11 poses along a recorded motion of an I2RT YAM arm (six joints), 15 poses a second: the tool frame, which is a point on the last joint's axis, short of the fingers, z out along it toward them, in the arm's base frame.
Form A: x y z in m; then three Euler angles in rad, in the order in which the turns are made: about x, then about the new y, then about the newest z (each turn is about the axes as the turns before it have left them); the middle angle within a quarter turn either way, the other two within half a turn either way.
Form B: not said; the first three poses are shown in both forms.
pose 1, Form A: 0.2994, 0.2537, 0.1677, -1.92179, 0.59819, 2.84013
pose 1, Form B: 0.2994, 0.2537, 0.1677, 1.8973, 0.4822, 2.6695
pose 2, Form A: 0.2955, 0.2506, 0.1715, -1.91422, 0.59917, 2.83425
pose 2, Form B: 0.2955, 0.2506, 0.1715, 1.8905, 0.4846, 2.6671
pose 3, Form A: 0.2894, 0.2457, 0.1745, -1.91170, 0.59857, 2.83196
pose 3, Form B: 0.2894, 0.2457, 0.1745, 1.8884, 0.4854, 2.6673
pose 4, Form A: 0.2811, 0.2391, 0.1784, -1.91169, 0.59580, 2.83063
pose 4, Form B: 0.2811, 0.2391, 0.1784, 1.8891, 0.4859, 2.6706
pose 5, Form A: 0.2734, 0.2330, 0.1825, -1.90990, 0.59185, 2.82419
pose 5, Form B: 0.2734, 0.2330, 0.1825, 1.8890, 0.4900, 2.6761
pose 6, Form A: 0.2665, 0.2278, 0.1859, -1.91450, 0.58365, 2.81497
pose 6, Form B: 0.2665, 0.2278, 0.1859, 1.8967, 0.4983, 2.6900
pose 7, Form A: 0.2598, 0.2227, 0.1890, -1.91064, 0.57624, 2.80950
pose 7, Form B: 0.2598, 0.2227, 0.1890, 1.8949, 0.4996, 2.6977
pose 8, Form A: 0.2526, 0.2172, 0.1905, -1.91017, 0.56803, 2.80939
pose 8, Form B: 0.2526, 0.2172, 0.1905, 1.8957, 0.4970, 2.7059
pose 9, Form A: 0.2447, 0.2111, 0.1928, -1.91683, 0.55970, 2.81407
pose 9, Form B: 0.2447, 0.2111, 0.1928, 1.9031, 0.4928, 2.7159
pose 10, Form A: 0.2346, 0.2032, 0.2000, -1.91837, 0.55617, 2.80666
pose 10, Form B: 0.2346, 0.2032, 0.2000, 1.9066, 0.4994, 2.7230
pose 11, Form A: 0.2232, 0.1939, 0.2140, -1.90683, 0.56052, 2.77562
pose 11, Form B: 0.2232, 0.1939, 0.2140, 1.8995, 0.5254, 2.7243
